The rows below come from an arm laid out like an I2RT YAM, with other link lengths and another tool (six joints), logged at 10 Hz.
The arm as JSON. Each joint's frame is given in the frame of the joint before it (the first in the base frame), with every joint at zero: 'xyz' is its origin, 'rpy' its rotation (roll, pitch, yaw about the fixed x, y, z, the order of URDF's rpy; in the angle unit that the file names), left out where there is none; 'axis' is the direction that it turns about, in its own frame. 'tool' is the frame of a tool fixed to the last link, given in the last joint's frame.
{
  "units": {
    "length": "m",
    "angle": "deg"
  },
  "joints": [
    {
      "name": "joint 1",
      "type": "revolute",
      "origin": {
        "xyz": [
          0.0,
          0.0,
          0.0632
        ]
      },
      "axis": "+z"
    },
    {
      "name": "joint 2",
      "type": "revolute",
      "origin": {
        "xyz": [
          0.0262,
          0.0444,
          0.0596
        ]
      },
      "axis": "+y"
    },
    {
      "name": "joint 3",
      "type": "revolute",
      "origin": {
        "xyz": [
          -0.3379,
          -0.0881,
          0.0
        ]
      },
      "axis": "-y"
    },
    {
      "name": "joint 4",
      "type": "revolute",
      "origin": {
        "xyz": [
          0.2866,
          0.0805,
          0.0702
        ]
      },
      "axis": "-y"
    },
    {
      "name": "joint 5",
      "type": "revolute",
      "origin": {
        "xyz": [
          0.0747,
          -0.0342,
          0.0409
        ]
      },
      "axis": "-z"
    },
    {
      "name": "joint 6",
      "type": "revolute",
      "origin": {
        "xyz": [
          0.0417,
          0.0,
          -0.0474
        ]
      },
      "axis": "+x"
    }
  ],
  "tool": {
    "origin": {
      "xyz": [
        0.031,
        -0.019,
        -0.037
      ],
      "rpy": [
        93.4,
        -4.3,
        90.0
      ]
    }
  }
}
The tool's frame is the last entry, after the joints.
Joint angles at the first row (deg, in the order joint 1, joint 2, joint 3, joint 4, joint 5, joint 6):
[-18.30 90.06 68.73 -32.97 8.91 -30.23]
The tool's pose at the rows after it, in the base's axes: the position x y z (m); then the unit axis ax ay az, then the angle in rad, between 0 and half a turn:
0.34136 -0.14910 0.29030 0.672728 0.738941 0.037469 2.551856
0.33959 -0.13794 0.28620 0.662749 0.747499 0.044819 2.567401
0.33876 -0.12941 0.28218 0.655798 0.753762 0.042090 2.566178
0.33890 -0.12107 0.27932 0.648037 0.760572 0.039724 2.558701
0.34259 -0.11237 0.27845 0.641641 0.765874 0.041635 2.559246
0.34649 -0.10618 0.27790 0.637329 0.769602 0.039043 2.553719
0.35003 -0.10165 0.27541 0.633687 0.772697 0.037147 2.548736
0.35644 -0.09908 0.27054 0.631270 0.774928 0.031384 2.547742
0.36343 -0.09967 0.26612 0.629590 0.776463 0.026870 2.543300
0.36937 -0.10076 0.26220 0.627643 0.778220 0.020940 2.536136
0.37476 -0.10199 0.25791 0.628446 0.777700 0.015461 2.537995
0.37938 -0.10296 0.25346 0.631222 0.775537 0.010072 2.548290
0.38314 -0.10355 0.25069 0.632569 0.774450 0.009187 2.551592
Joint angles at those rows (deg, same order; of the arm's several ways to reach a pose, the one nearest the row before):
[-16.97 88.67 67.36 -32.89 8.66 -30.13]
[-15.51 87.94 66.08 -32.96 8.00 -29.89]
[-14.11 87.50 64.81 -32.31 8.75 -29.80]
[-12.65 87.11 63.73 -31.47 9.62 -29.83]
[-11.12 87.35 63.80 -31.39 10.01 -29.37]
[-9.89 87.76 63.98 -31.14 10.88 -29.09]
[-8.98 88.24 63.86 -30.48 11.53 -28.96]
[-8.29 89.53 64.11 -29.76 12.36 -28.89]
[-8.11 90.90 64.51 -28.79 12.91 -29.16]
[-8.01 92.07 64.78 -27.79 13.59 -29.62]
[-8.00 93.36 65.28 -27.38 14.09 -29.61]
[-8.01 94.69 65.96 -27.58 14.45 -29.21]
[-8.02 95.54 66.40 -27.39 14.50 -29.01]

